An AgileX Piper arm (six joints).
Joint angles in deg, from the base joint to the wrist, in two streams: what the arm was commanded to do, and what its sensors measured. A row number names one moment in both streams.
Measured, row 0:
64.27 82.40 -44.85 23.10 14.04 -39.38
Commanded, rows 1 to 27:
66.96 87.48 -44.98 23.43 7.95 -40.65
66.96 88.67 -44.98 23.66 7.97 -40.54
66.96 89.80 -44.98 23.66 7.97 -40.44
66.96 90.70 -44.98 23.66 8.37 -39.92
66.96 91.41 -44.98 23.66 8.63 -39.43
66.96 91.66 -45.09 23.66 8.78 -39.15
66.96 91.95 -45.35 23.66 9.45 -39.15
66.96 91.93 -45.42 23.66 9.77 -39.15
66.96 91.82 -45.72 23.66 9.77 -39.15
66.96 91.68 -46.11 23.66 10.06 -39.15
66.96 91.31 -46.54 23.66 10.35 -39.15
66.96 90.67 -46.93 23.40 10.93 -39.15
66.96 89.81 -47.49 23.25 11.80 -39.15
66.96 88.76 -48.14 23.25 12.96 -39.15
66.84 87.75 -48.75 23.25 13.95 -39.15
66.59 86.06 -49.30 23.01 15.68 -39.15
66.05 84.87 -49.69 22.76 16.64 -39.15
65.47 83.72 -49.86 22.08 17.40 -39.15
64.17 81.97 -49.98 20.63 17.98 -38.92
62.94 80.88 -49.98 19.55 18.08 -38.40
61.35 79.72 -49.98 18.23 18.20 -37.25
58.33 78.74 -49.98 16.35 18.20 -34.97
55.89 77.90 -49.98 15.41 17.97 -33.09
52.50 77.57 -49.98 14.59 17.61 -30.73
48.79 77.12 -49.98 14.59 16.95 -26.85
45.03 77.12 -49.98 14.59 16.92 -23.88
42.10 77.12 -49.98 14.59 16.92 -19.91
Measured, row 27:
52.88 78.18 -49.59 16.32 17.52 -31.17
